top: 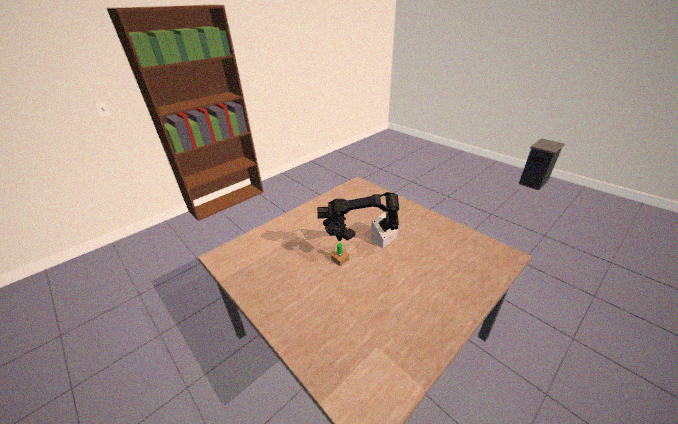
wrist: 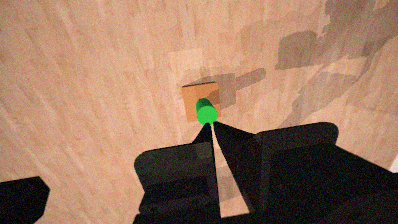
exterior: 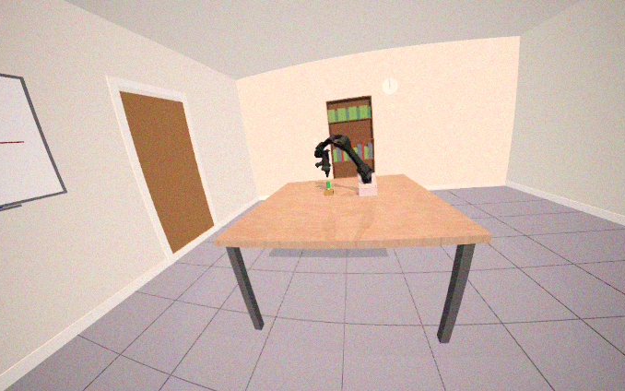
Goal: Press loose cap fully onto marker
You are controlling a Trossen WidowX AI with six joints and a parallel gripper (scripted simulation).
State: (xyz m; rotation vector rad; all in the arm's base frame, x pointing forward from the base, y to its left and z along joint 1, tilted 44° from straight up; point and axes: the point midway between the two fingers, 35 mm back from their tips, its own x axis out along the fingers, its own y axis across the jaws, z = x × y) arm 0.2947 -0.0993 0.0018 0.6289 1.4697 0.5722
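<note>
The green marker cap lies 60 mm below my gripper tip.
</note>
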